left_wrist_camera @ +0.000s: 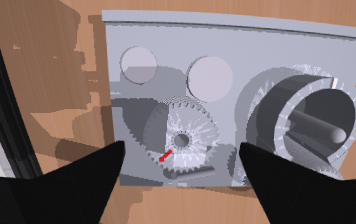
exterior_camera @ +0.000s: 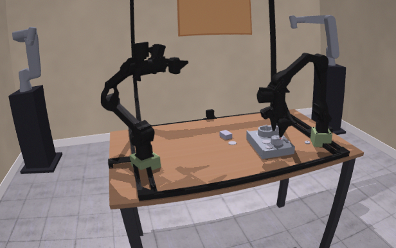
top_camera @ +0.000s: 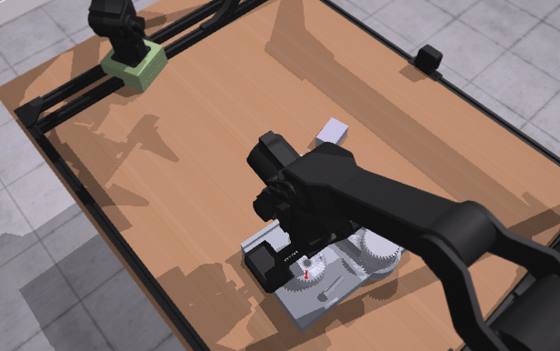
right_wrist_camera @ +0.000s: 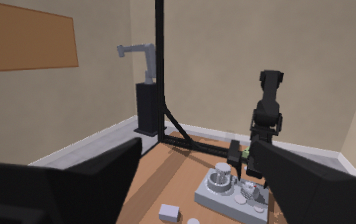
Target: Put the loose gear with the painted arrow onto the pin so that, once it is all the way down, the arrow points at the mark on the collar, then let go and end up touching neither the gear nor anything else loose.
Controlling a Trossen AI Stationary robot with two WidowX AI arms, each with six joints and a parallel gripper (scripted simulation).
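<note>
The collar is 12 cm behind my left hand, 6 cm below it and 1 cm to the right of it. Round my left hand: pin (12 cm behind, 7 cm below, 1 cm to the right); then lavender block (22 cm behind, 19 cm to the right, 11 cm below).
</note>
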